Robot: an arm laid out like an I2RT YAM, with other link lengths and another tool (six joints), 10 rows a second.
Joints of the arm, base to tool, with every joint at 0 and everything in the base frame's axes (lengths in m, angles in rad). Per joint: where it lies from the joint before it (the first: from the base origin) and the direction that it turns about. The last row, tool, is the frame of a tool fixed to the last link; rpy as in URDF.
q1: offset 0 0 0.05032 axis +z
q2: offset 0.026 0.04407 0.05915 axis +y
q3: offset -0.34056 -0.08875 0 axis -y
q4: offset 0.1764 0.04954 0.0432 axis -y
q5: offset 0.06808 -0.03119 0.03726 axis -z
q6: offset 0.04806 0 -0.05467 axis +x
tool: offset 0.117 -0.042 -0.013 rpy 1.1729 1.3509 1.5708
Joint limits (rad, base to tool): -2.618..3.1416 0..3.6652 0..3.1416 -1.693..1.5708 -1.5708..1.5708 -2.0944..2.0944
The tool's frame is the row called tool.
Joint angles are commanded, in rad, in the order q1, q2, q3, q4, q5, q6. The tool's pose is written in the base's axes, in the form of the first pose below.
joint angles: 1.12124 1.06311 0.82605 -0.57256 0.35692 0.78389
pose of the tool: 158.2, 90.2, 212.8, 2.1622, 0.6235, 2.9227
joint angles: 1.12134 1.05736 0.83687 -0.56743 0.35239 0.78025
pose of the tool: 158.9, 92.9, 217.0, 2.1373, 0.6272, 2.9139
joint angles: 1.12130 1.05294 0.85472 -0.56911 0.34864 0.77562
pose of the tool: 159.7, 95.5, 222.6, 2.1145, 0.6318, 2.9061
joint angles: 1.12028 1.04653 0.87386 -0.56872 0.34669 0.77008
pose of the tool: 161.0, 98.0, 229.3, 2.0859, 0.6392, 2.8931
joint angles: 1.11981 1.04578 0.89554 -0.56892 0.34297 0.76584
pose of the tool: 162.4, 101.5, 235.9, 2.0606, 0.6437, 2.8829
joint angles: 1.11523 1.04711 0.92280 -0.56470 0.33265 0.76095
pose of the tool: 164.3, 106.8, 244.3, 2.0248, 0.6459, 2.8677
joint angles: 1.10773 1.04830 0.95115 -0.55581 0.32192 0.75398
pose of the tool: 166.9, 112.3, 254.0, 1.9827, 0.6503, 2.8473
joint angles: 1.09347 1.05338 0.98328 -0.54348 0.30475 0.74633
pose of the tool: 170.4, 118.6, 264.8, 1.9359, 0.6521, 2.8228
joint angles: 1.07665 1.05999 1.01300 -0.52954 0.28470 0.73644
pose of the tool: 174.1, 124.6, 275.1, 1.8927, 0.6541, 2.8016
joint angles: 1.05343 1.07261 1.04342 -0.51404 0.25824 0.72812
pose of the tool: 178.7, 131.1, 284.8, 1.8526, 0.6517, 2.7807
